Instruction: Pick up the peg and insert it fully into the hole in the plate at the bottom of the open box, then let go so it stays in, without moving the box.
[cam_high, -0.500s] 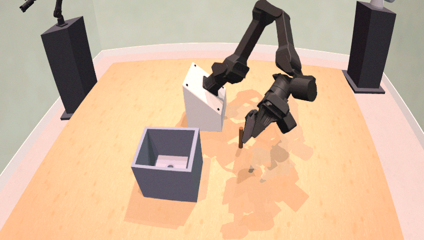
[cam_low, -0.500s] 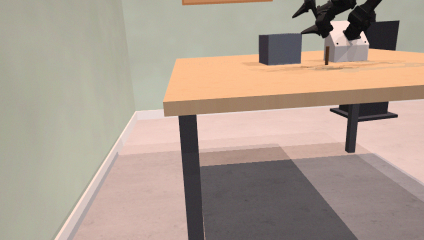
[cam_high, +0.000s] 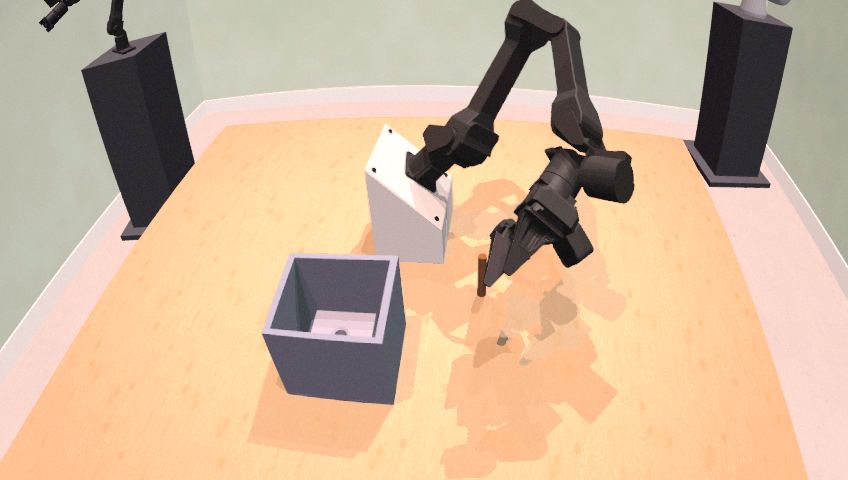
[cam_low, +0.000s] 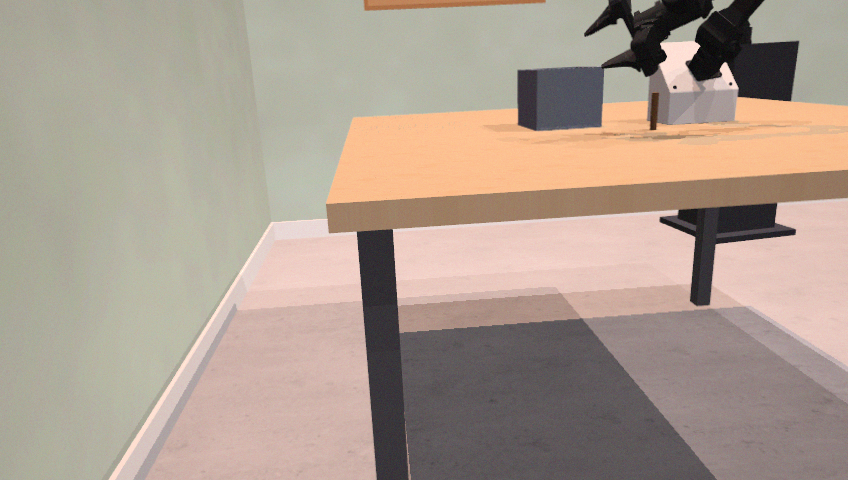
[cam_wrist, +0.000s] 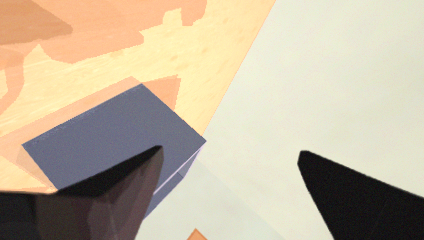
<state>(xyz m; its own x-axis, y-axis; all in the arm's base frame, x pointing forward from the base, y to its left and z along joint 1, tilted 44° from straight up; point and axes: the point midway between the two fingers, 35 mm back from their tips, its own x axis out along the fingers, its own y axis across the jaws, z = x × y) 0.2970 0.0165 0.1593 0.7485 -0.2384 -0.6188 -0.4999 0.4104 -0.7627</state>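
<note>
The brown peg is 13 cm behind my hand, 3 cm to the right of it and 15 cm below it. The rest, counted from my hand: pale plate 1 cm ahead, 23 cm to the right, 14 cm below.
</note>
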